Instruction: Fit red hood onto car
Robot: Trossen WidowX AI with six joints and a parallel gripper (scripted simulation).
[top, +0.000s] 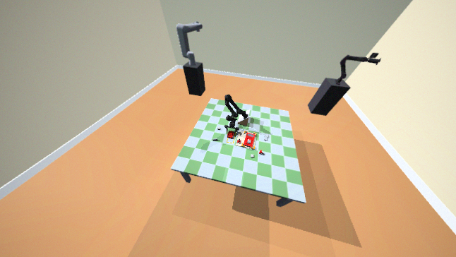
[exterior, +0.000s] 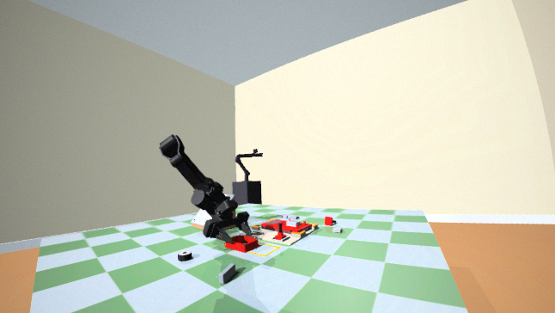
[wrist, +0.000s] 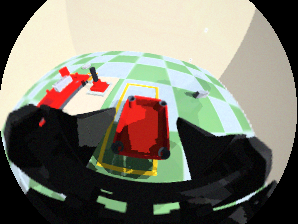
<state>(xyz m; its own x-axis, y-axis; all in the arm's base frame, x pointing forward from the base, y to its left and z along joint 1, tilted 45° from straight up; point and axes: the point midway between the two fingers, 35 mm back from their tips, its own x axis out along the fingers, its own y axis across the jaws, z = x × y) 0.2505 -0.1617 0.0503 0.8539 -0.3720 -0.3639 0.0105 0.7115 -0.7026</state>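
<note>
Now: gripper tip 20 mm above the red hood and 10 mm past it. The rest, counted from my gripper tip: grey engine block: 250 mm to the left, 60 mm ahead, 10 mm below; black wheel: 170 mm to the right, 70 mm behind, 20 mm below; beige jig: 220 mm to the left, 20 mm below, 20 mm ahead.
</note>
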